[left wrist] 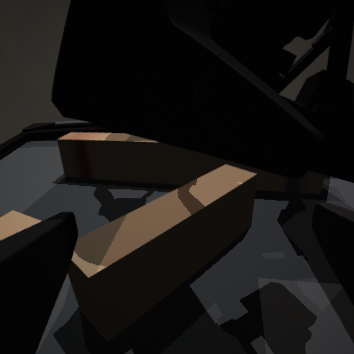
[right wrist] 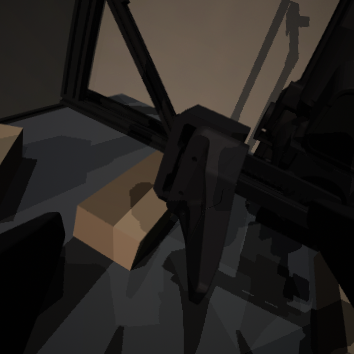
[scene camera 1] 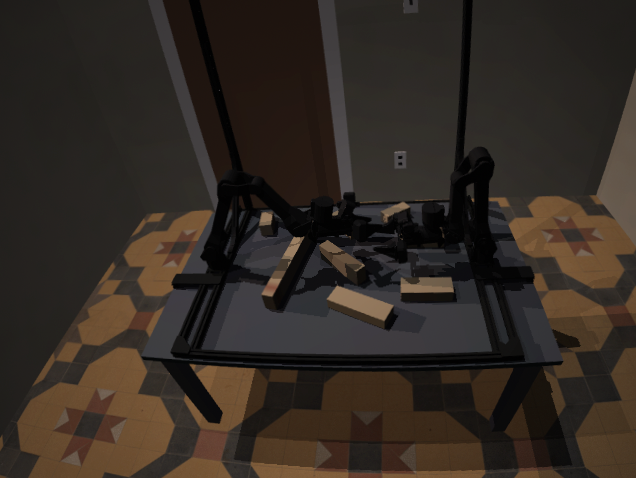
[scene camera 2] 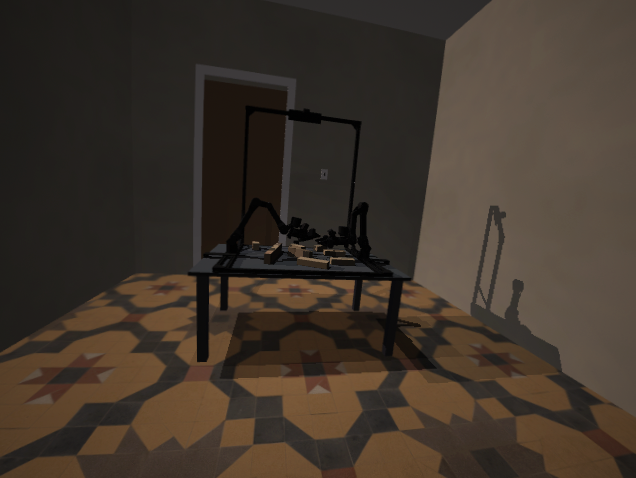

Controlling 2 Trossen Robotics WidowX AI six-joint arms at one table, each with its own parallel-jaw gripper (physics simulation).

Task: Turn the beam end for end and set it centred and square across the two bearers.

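Frame: origin at the left arm's base, x ahead, y left, z up, level; metres.
Where they show: left gripper, fingertip midpoint: (left wrist: 196, 219) (scene camera 1: 373, 239) (scene camera 2: 316, 241); right gripper, fingertip midpoint: (right wrist: 187, 217) (scene camera 1: 376, 222) (scene camera 2: 316, 237); left arm's base at its link origin: (scene camera 1: 481, 258) (scene camera 2: 364, 257); right arm's base at its link origin: (scene camera 1: 218, 265) (scene camera 2: 231, 252).
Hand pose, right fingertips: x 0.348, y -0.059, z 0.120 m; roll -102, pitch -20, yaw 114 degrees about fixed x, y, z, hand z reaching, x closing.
Things, the pixels of their centre, and the offset from my right fingertips. Level surfaces: height alone.
- beam at the middle of its body: (left wrist: 183, 159) (scene camera 1: 291, 261) (scene camera 2: 273, 252) 0.293 m ahead, 0.057 m left, 0.107 m down
- table at its surface level: 0.139 m down
- small block at the middle of its body: (scene camera 1: 267, 223) 0.428 m ahead, 0.171 m right, 0.114 m down
The beam (scene camera 1: 285, 272) (scene camera 2: 272, 252) (left wrist: 105, 158) is a long wooden bar with a reddish band near its front end. It lies flat on the table (scene camera 1: 316, 332) at the left, running front to back. Three shorter wooden blocks lie apart on the table: one (scene camera 1: 342, 261) (left wrist: 165, 225) beside the beam, one (scene camera 1: 360, 305) in front, and one (scene camera 1: 427, 288) to the right. My left gripper (scene camera 1: 389, 248) (left wrist: 196, 219) is open and empty, low over the middle block. My right gripper (scene camera 1: 365, 229) is open and empty, just behind it, facing the left gripper's finger (right wrist: 204, 211).
A small block (scene camera 1: 267, 223) lies at the back left and another (scene camera 1: 396, 211) at the back near the left arm. A black frame rail (scene camera 1: 345, 356) runs round the table. Both arm bases stand at the table's sides.
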